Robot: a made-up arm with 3 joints. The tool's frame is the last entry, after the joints. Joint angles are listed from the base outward.
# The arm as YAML. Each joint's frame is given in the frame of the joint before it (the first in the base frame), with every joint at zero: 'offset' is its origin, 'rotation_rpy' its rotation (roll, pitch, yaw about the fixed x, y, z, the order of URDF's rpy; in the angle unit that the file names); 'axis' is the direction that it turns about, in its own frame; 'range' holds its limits. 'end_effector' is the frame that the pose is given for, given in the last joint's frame.
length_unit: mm
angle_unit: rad
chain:
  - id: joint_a
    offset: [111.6, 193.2, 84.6]
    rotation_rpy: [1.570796, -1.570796, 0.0]
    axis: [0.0, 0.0, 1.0]
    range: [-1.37, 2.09]
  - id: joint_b
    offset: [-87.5, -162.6, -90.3]
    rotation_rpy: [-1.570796, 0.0, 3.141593]
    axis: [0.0, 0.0, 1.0]
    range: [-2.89, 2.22]
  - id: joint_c
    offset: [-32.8, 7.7, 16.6]
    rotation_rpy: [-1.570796, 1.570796, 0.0]
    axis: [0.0, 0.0, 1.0]
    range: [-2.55, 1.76]
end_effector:
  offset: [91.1, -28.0, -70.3]
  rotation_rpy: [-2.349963, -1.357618, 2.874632]
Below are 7 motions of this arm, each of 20 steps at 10 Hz.
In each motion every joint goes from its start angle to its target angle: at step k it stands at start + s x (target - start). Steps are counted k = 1, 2, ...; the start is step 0. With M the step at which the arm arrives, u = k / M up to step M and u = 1 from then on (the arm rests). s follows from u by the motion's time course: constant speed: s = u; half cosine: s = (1 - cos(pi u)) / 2; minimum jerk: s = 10 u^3 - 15 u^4 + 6 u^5.
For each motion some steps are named. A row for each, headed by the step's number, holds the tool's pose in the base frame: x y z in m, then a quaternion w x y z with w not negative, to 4 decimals.
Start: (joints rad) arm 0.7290 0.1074 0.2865
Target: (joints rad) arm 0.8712 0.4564 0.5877
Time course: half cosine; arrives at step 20
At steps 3, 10, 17, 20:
3: 0.2157 0.2172 0.0947 0.4283 0.5967 0.4463 0.5112
10: 0.2143 0.2106 0.1031 0.3513 0.6033 0.4736 0.5369
17: 0.2148 0.2020 0.1114 0.2750 0.5954 0.5083 0.5582
20: 0.2150 0.2009 0.1124 0.2658 0.5934 0.5130 0.5604

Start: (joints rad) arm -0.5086 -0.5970 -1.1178
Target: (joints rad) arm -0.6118 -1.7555 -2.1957
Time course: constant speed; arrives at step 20
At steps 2, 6, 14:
2: 0.2168 0.1953 -0.0835 0.5637 0.2654 0.6082 0.4918
6: 0.2417 0.1973 -0.0780 0.5486 0.1213 0.6285 0.5379
14: 0.2882 0.2281 -0.0710 0.4180 -0.1449 0.6446 0.6235

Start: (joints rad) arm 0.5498 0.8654 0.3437
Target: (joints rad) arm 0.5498 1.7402 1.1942
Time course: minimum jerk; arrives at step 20
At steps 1, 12, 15, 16, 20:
1: 0.2413 0.2146 0.0338 0.0658 0.6275 0.4479 0.6335
12: 0.2718 0.1886 0.0184 0.2898 -0.4871 -0.5853 -0.5799
15: 0.2908 0.1871 0.0092 0.3767 -0.4007 -0.6229 -0.5564
16: 0.2952 0.1875 0.0071 0.3931 -0.3801 -0.6303 -0.5511
20: 0.3010 0.1884 0.0045 0.4127 -0.3530 -0.6393 -0.5444

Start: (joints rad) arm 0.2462 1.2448 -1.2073
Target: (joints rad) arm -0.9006 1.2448 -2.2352
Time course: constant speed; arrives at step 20
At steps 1, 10, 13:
1: 0.3176 0.3227 -0.0459 0.2707 0.5815 -0.2420 0.7280
10: 0.2678 0.3137 -0.1414 0.4692 0.6308 -0.2993 0.5407
13: 0.2391 0.3068 -0.1688 0.5400 0.6273 -0.2956 0.4771

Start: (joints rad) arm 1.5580 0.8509 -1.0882
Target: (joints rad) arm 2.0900 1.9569 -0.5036
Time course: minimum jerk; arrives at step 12
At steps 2, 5, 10, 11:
2: 0.2849 0.2911 0.2454 0.2313 -0.0431 -0.2692 0.9339
5: 0.2496 0.3152 0.2539 0.0610 -0.0548 -0.1919 0.9780
10: 0.1741 0.3396 0.2491 0.2352 0.1679 -0.0736 -0.9545
11: 0.1708 0.3401 0.2483 0.2471 0.1757 -0.0892 -0.9487

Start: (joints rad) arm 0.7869 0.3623 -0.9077
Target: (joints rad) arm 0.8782 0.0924 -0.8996
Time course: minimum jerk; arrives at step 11
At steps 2, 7, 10, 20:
2: 0.3287 0.2440 0.0741 0.5221 0.2678 0.0105 0.8097
7: 0.3219 0.2307 0.0934 0.5926 0.2101 0.0292 0.7770
10: 0.3186 0.2264 0.1005 0.6171 0.1896 0.0347 0.7629
20: 0.3185 0.2263 0.1006 0.6177 0.1890 0.0348 0.7625

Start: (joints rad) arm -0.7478 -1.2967 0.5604
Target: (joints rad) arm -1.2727 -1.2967 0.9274
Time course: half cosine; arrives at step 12
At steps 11, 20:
11: 0.1392 0.3517 -0.0134 0.1279 0.2097 0.7266 -0.6416
20: 0.1386 0.3521 -0.0140 0.1240 0.2066 0.7253 -0.6449

